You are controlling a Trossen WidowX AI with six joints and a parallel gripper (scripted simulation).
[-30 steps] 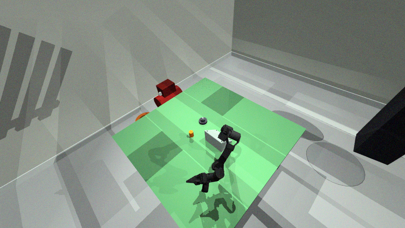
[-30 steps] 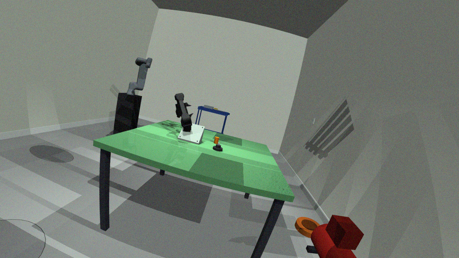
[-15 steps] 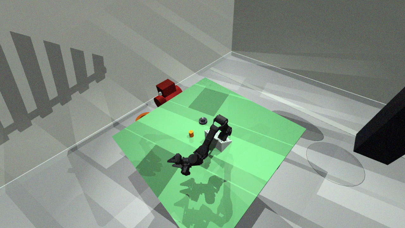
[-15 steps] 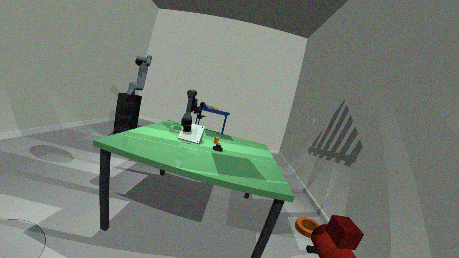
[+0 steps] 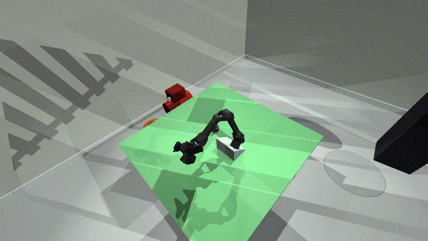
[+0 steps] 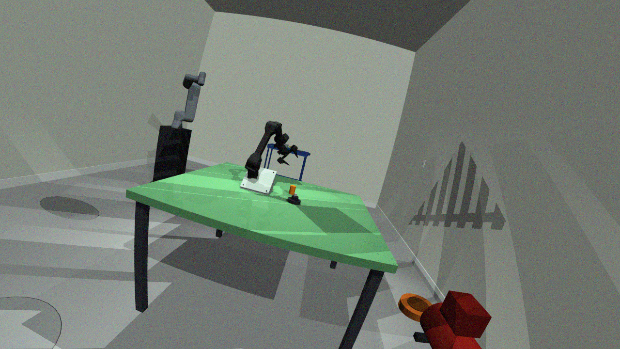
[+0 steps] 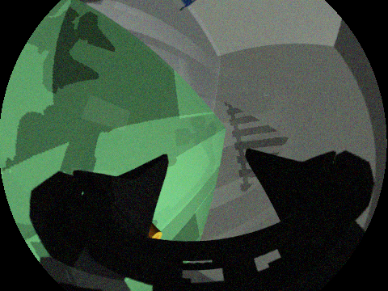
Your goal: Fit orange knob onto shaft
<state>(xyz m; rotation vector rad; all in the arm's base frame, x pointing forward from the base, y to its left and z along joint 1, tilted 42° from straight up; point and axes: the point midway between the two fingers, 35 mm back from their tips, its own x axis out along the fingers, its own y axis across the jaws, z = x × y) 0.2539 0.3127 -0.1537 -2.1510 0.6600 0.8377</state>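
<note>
Now: gripper tip 28 cm to the left of the orange knob, 15 cm above it and 2 cm short of it. Also, from my gripper tip: dark round pedestal: 48 cm to the right, 16 cm below, 3 cm ahead.
</note>
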